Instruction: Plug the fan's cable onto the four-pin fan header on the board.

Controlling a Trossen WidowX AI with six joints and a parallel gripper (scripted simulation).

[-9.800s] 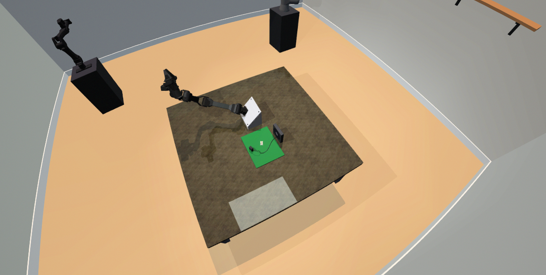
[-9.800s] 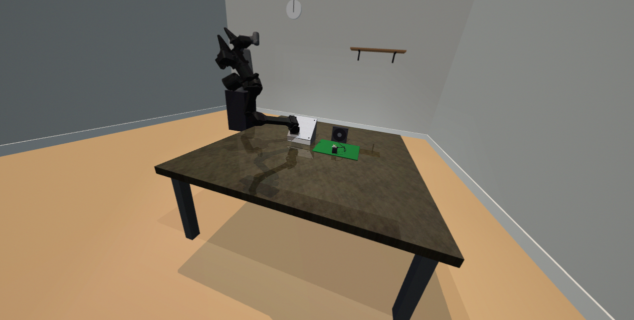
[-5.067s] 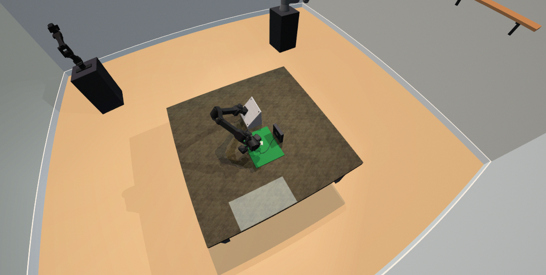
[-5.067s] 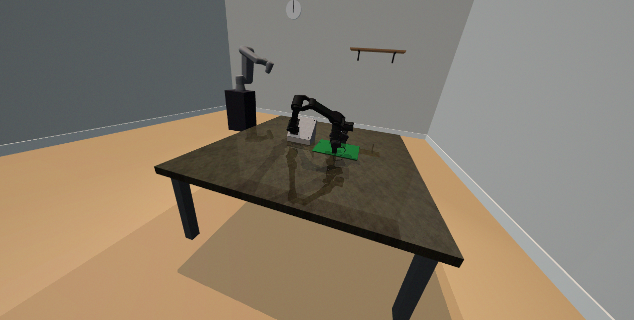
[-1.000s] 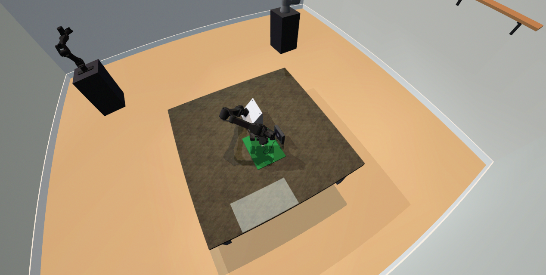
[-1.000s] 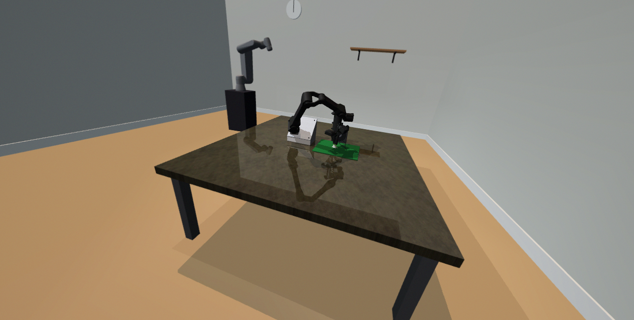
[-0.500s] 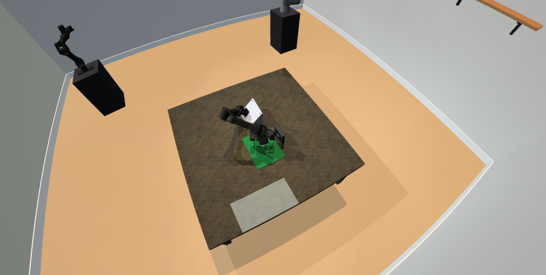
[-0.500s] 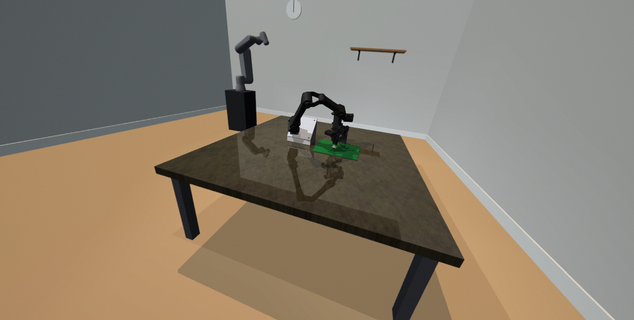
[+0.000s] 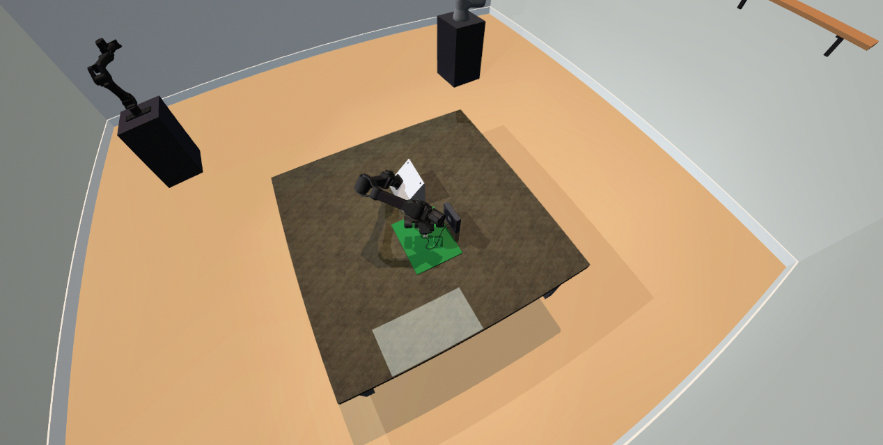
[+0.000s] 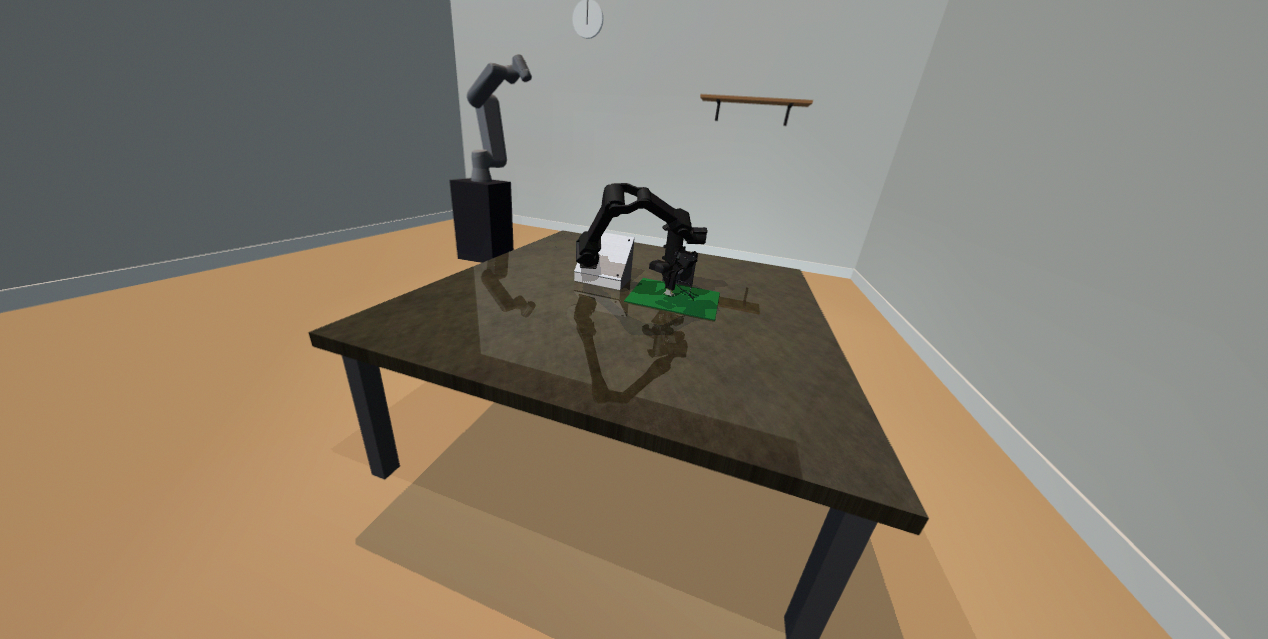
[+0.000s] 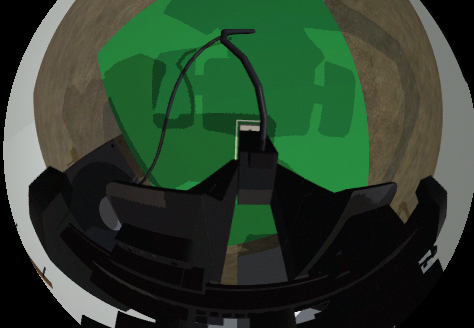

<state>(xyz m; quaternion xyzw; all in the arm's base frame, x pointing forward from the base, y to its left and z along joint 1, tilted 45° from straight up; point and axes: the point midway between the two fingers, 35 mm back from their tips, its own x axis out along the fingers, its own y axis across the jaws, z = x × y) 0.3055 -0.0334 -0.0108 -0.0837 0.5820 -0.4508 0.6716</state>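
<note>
The fan plug is 10 mm above my gripper tip. Round my gripper tip: fan header: 40 mm below; black fan: 140 mm to the left, 20 mm ahead, 20 mm above; green board: 50 mm below, 30 mm ahead, 10 mm to the right.
</note>
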